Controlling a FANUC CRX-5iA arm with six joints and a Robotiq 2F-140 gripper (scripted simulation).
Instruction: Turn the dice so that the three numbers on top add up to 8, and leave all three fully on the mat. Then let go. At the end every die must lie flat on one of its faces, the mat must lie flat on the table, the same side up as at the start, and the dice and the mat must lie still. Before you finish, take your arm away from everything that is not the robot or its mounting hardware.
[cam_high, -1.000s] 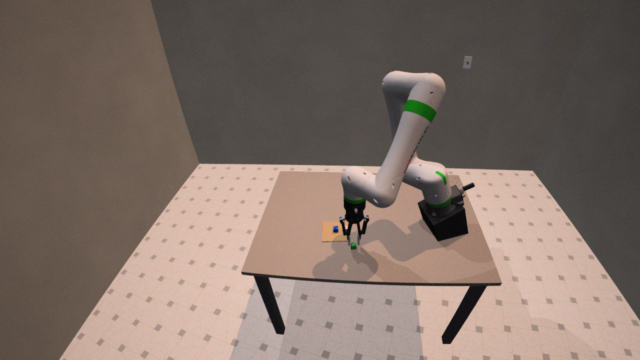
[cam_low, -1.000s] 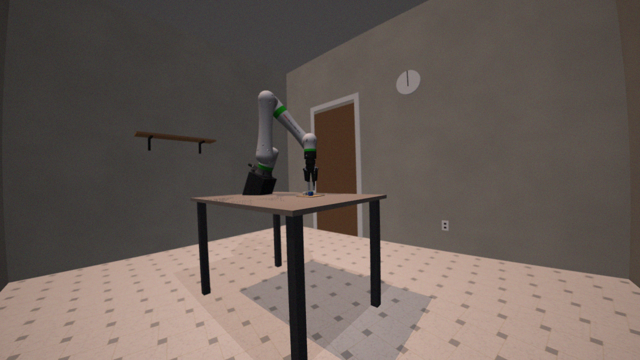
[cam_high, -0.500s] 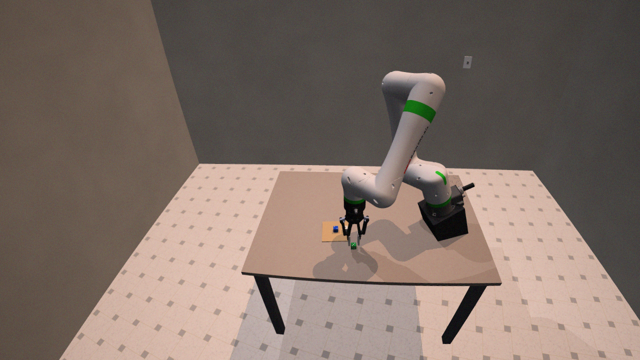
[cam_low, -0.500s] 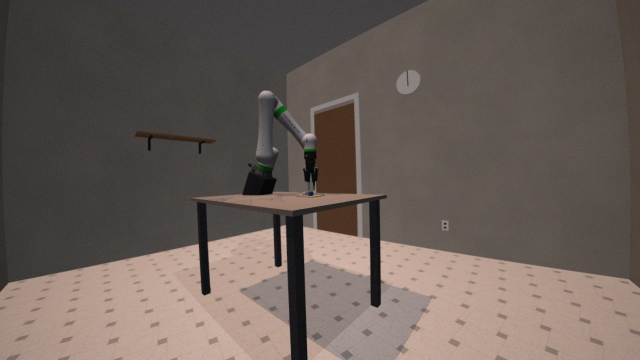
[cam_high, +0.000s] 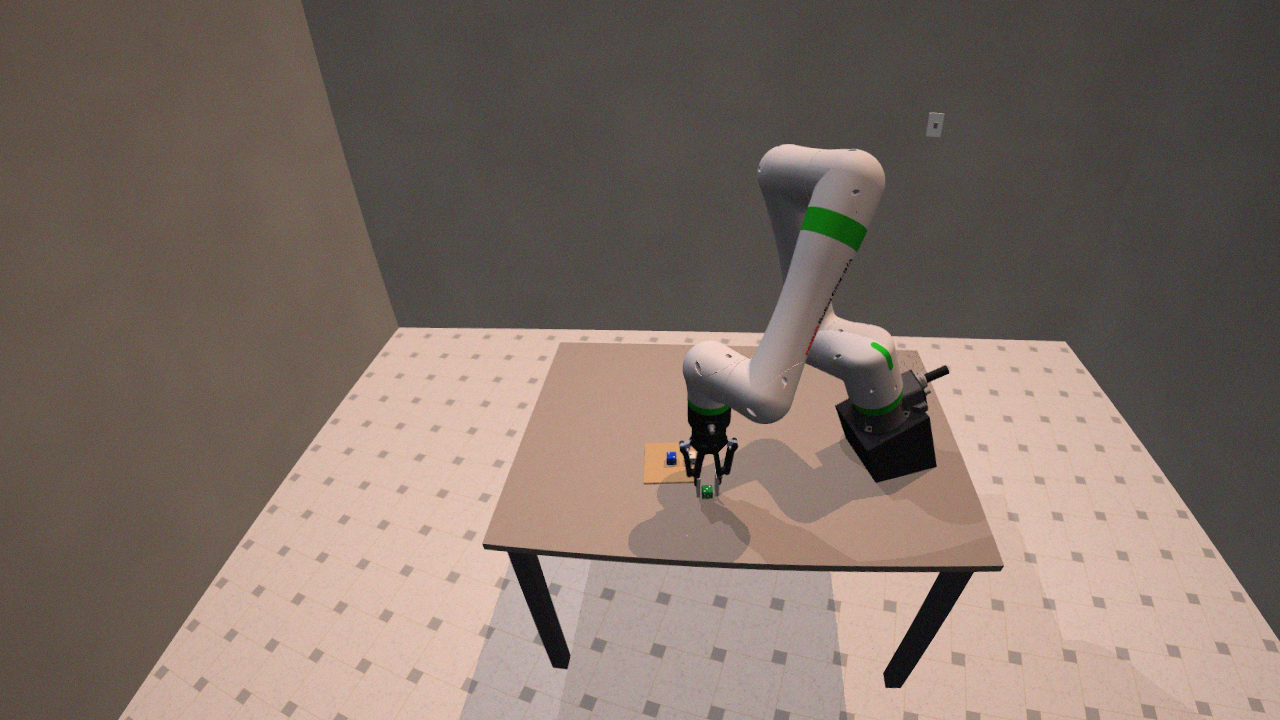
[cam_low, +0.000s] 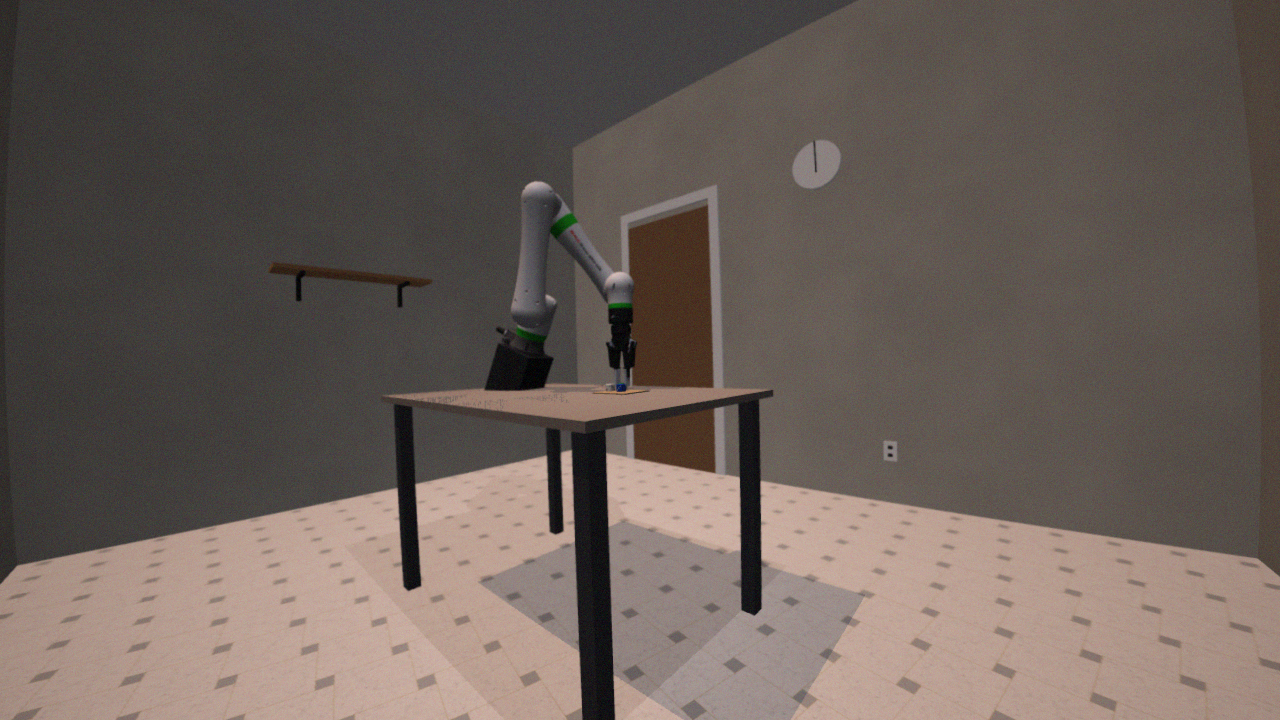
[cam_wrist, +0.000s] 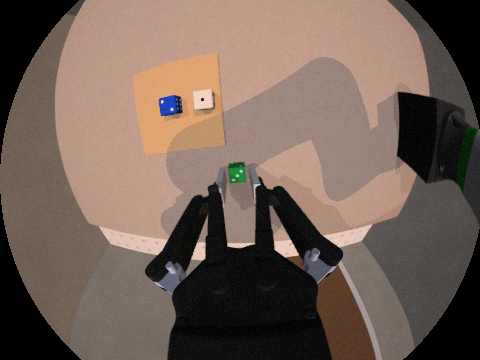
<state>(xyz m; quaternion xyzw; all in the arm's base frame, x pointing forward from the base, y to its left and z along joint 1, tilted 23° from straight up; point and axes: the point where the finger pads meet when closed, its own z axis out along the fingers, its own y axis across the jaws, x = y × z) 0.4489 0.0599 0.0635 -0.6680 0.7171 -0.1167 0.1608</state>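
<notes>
My hand is 30 mm above the green die. Round my hand: mat (70 mm ahead, 120 mm to the right, 40 mm below); then blue die (70 mm ahead, 120 mm to the right, 30 mm below); then white die (20 mm ahead, 120 mm to the right, 30 mm below).
</notes>
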